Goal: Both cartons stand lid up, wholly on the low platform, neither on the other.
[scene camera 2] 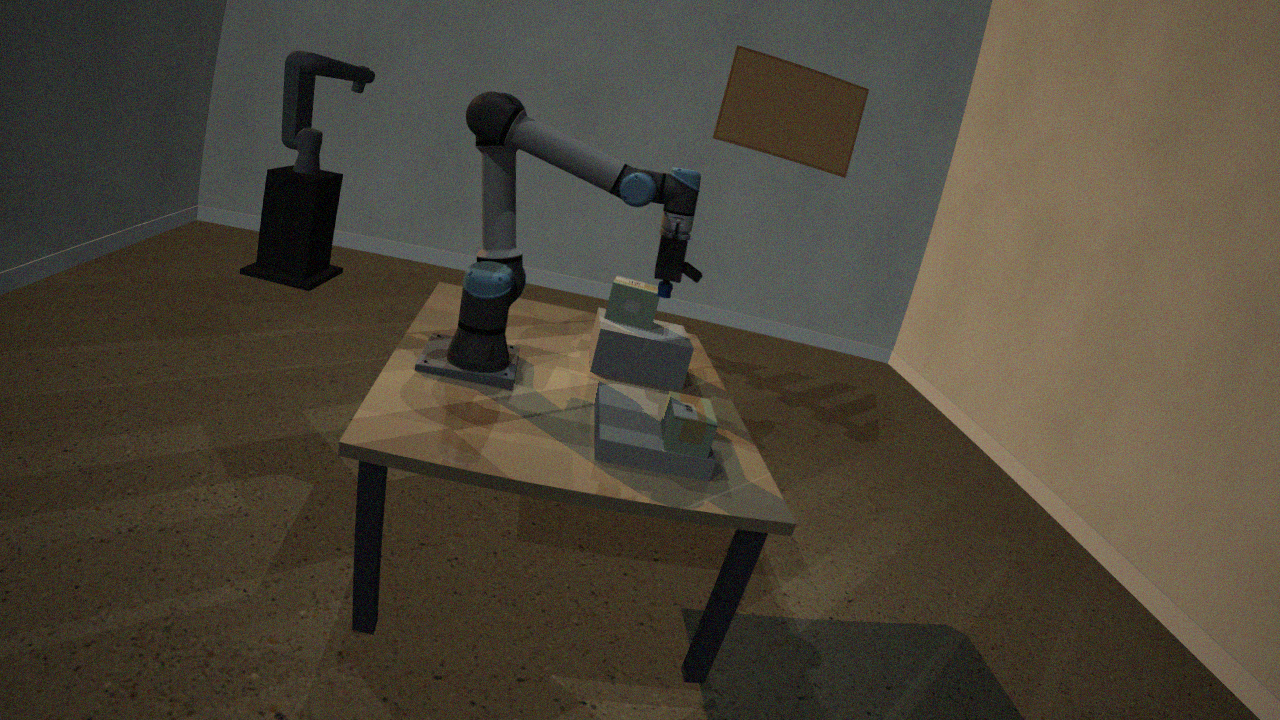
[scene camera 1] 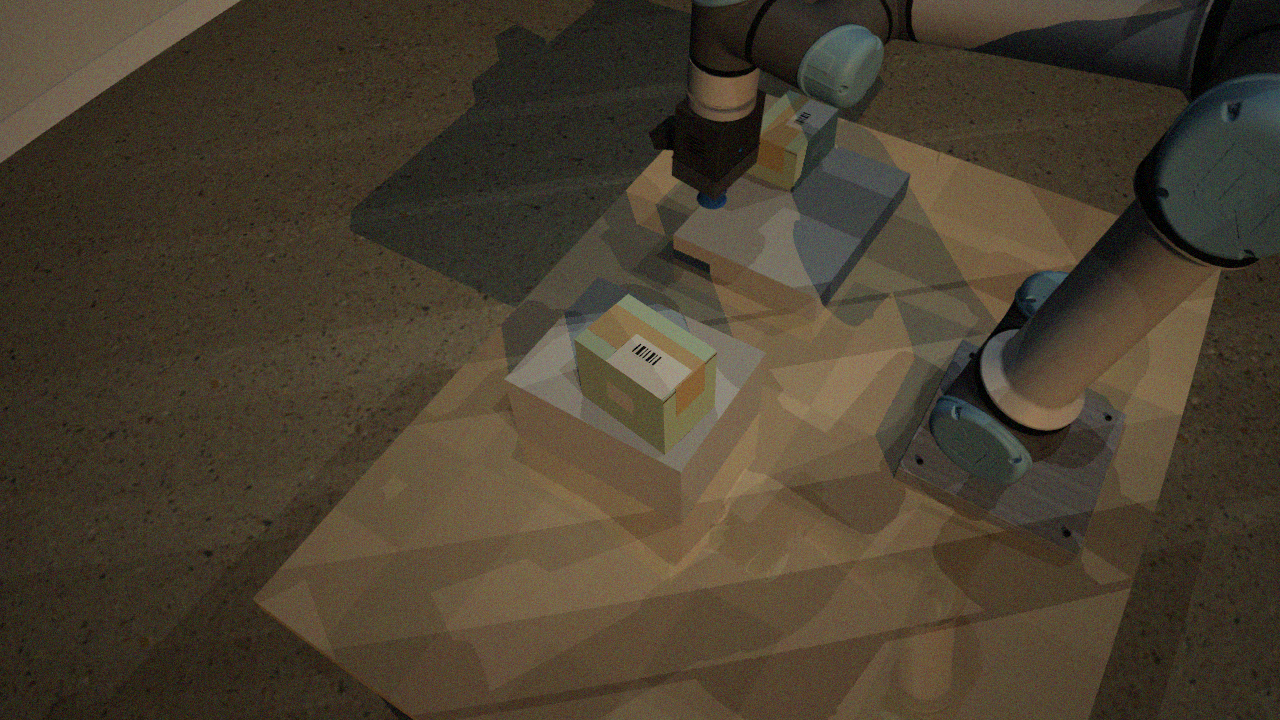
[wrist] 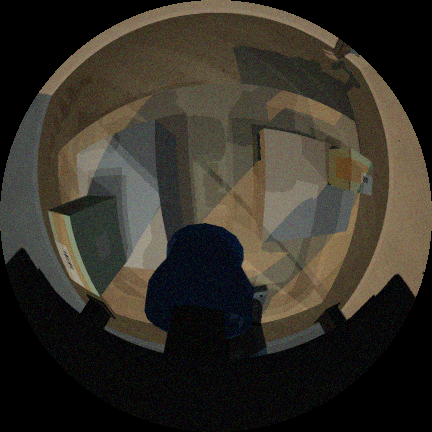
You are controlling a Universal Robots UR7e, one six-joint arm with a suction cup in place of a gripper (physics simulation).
The suction cup (wrist: 202,267): 0.04 m from the lens. A low grey platform (wrist: 294,200): 0.32 m from the lens. The marked spots on the low grey platform and the suction cup are 0.29 m apart.
